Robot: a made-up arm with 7 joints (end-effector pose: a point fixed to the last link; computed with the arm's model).
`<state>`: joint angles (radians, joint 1 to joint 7).
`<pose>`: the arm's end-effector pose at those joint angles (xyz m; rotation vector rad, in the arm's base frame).
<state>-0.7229 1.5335 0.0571 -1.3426 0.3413 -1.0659 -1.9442</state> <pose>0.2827 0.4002 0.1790 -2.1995 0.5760 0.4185</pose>
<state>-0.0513 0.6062 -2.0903 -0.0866 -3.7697 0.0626 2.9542</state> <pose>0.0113 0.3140 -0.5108 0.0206 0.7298 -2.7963</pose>
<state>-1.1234 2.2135 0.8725 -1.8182 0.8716 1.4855 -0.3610</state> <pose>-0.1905 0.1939 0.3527 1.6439 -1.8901 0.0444</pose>
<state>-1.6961 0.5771 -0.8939 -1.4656 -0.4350 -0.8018 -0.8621</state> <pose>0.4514 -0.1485 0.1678 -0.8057 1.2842 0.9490</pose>
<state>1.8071 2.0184 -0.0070 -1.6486 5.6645 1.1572 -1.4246</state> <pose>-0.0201 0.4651 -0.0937 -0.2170 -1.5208 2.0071</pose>
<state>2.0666 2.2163 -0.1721 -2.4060 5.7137 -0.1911 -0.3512</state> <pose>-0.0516 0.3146 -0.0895 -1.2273 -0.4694 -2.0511</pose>
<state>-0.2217 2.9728 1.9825 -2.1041 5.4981 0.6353 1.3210</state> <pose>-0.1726 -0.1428 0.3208 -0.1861 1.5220 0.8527</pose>
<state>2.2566 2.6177 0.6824 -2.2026 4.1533 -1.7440 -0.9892</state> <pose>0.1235 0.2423 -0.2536 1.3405 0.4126 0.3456</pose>
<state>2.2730 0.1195 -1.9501 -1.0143 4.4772 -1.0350 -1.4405</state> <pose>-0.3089 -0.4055 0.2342 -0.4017 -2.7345 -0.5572</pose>
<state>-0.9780 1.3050 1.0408 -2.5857 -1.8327 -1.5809 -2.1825</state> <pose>0.0643 0.2446 0.1533 -0.3868 -2.1108 -0.1506</pose>
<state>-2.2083 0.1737 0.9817 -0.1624 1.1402 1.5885 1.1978</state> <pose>0.4622 -0.1869 0.3353 -1.4470 0.7367 0.1039</pose>
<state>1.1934 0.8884 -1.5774 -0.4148 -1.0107 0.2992 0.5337</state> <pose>-0.5200 0.2721 -0.1196 -0.6336 1.1478 -1.8187</pose>
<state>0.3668 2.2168 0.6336 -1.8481 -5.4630 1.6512 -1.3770</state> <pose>0.2704 0.2360 0.2544 1.3822 0.7545 -1.4496</pose>
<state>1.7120 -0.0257 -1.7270 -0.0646 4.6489 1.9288 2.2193</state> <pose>-0.5385 -0.2627 -0.0086 0.3603 -0.1911 -0.4802</pose>
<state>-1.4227 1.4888 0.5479 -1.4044 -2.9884 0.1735 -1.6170</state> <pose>0.1069 0.3724 0.3362 0.8041 2.6785 0.2923</pose>
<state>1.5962 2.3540 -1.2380 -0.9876 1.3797 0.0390 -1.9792</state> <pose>0.0510 0.5464 0.1288 -0.8291 2.0222 -2.0037</pose>
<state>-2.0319 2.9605 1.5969 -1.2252 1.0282 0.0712 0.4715</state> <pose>-0.4760 0.1338 -0.2099 -0.3184 0.9987 0.4776</pose>
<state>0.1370 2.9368 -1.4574 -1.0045 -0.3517 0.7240 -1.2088</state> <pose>0.0691 0.3033 0.4681 -0.2617 -2.7116 0.7497</pose>
